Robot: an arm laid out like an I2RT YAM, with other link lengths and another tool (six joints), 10 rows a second.
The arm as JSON. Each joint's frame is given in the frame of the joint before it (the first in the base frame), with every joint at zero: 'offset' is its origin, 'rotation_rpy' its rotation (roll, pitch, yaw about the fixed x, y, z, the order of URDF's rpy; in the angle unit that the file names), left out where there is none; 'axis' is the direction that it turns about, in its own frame. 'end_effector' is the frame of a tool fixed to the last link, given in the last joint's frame.
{
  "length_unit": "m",
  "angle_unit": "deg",
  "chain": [
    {
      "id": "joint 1",
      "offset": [
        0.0,
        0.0,
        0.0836
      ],
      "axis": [
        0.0,
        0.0,
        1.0
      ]
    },
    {
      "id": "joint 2",
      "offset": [
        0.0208,
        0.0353,
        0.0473
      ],
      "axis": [
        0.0,
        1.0,
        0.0
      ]
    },
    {
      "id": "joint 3",
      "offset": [
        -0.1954,
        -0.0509,
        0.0
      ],
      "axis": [
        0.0,
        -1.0,
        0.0
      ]
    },
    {
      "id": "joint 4",
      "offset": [
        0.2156,
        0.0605,
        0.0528
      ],
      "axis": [
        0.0,
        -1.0,
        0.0
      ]
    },
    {
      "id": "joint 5",
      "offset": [
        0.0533,
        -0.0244,
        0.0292
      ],
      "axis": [
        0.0,
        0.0,
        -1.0
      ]
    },
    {
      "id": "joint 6",
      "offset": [
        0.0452,
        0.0,
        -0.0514
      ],
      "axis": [
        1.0,
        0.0,
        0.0
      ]
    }
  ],
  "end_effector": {
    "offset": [
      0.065,
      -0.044,
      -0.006
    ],
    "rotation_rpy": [
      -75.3,
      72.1,
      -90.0
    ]
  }
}
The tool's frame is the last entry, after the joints.
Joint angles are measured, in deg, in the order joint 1, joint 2, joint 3, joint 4, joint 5, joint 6. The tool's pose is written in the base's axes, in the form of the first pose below.
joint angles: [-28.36 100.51 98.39 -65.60 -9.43 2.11]
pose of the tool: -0.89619, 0.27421, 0.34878, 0.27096; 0.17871, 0.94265, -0.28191, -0.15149; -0.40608, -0.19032, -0.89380, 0.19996; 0, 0, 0, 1
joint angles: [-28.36 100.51 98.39 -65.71 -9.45 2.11]
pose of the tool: -0.89684, 0.27380, 0.34744, 0.27070; 0.17908, 0.94291, -0.28080, -0.15131; -0.40449, -0.18961, -0.89467, 0.19988; 0, 0, 0, 1
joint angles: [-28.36 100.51 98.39 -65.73 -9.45 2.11]
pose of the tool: -0.89696, 0.27374, 0.34717, 0.27065; 0.17915, 0.94294, -0.28065, -0.15128; -0.40419, -0.18954, -0.89482, 0.19987; 0, 0, 0, 1
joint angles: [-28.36 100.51 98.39 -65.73 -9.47 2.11]
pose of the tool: -0.89692, 0.27364, 0.34734, 0.27067; 0.17914, 0.94303, -0.28035, -0.15124; -0.40427, -0.18923, -0.89485, 0.19986; 0, 0, 0, 1
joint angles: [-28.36 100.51 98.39 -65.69 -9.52 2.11]
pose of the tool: -0.89658, 0.27352, 0.34833, 0.27083; 0.17900, 0.94320, -0.27989, -0.15121; -0.40510, -0.18859, -0.89461, 0.19986; 0, 0, 0, 1
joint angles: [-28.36 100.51 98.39 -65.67 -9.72 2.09]
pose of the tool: -0.89613, 0.27232, 0.35042, 0.27111; 0.17856, 0.94412, -0.27705, -0.15091; -0.40629, -0.18570, -0.89468, 0.19980; 0, 0, 0, 1
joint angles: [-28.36 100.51 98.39 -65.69 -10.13 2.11]
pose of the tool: -0.89539, 0.27059, 0.35363, 0.27150; 0.17893, 0.94588, -0.27072, -0.15017; -0.40774, -0.17913, -0.89535, 0.19962; 0, 0, 0, 1
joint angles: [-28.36 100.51 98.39 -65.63 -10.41 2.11]
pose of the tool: -0.89447, 0.26938, 0.35687, 0.27196; 0.17870, 0.94700, -0.26694, -0.14978; -0.40987, -0.17500, -0.89520, 0.19956; 0, 0, 0, 1
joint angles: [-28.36 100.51 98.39 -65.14 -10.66 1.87]
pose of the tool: -0.89155, 0.26583, 0.36670, 0.27364; 0.17287, 0.94807, -0.26699, -0.15014; -0.41863, -0.17464, -0.89121, 0.19985; 0, 0, 0, 1
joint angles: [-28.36 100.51 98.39 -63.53 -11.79 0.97]
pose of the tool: -0.88077, 0.25062, 0.40178, 0.27953; 0.15150, 0.95301, -0.26234, -0.15083; -0.44865, -0.17019, -0.87735, 0.20087; 0, 0, 0, 1
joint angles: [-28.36 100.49 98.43 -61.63 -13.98 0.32]
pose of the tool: -0.86274, 0.23285, 0.44884, 0.28720; 0.13264, 0.96079, -0.24349, -0.14996; -0.48794, -0.15054, -0.85980, 0.20228; 0, 0, 0, 1
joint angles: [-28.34 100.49 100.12 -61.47 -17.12 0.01]
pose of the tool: -0.84025, 0.21067, 0.49960, 0.29422; 0.11963, 0.97075, -0.20816, -0.14631; -0.52884, -0.11514, -0.84087, 0.20987; 0, 0, 0, 1
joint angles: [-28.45 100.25 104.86 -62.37 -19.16 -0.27]
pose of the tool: -0.79891, 0.19988, 0.56726, 0.30105; 0.09785, 0.97379, -0.20532, -0.14596; -0.59343, -0.10853, -0.79753, 0.23286; 0, 0, 0, 1
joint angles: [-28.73 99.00 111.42 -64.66 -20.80 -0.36]
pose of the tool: -0.73940, 0.19819, 0.64344, 0.30157; 0.07128, 0.97336, -0.21790, -0.14425; -0.66948, -0.11525, -0.73383, 0.26878; 0, 0, 0, 1
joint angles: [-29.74 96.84 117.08 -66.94 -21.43 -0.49]
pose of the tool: -0.67668, 0.21797, 0.70327, 0.29268; 0.04838, 0.96627, -0.25293, -0.14446; -0.73468, -0.13713, -0.66441, 0.30480; 0, 0, 0, 1
